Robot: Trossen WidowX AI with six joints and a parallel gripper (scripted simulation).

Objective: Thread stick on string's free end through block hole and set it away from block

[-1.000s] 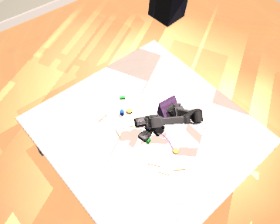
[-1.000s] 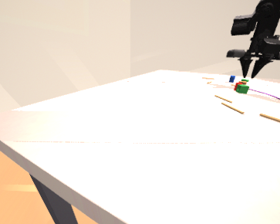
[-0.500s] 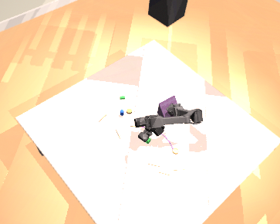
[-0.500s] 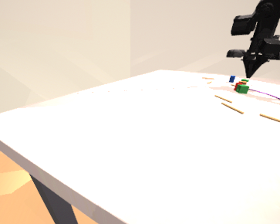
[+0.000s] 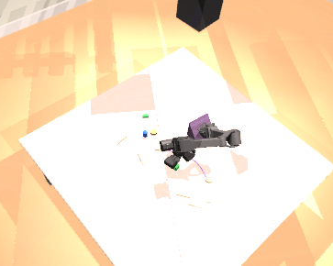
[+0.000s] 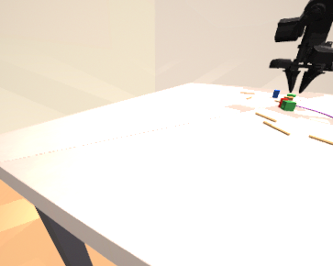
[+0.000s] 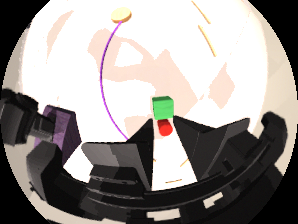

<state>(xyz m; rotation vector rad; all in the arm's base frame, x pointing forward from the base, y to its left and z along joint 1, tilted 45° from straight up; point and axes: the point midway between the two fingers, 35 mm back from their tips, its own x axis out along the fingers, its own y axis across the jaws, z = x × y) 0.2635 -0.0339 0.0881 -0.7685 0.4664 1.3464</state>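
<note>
Now: the green cube 1 cm ahead of my gripper tip and 4 cm below it. Round my gripper tip: round wooden button 7 cm behind, 18 cm to the left, 5 cm below; then thin wooden stick 3 cm behind, 12 cm to the right, 6 cm below; then red piece 1 cm ahead, 3 cm to the right, 4 cm below.
</note>
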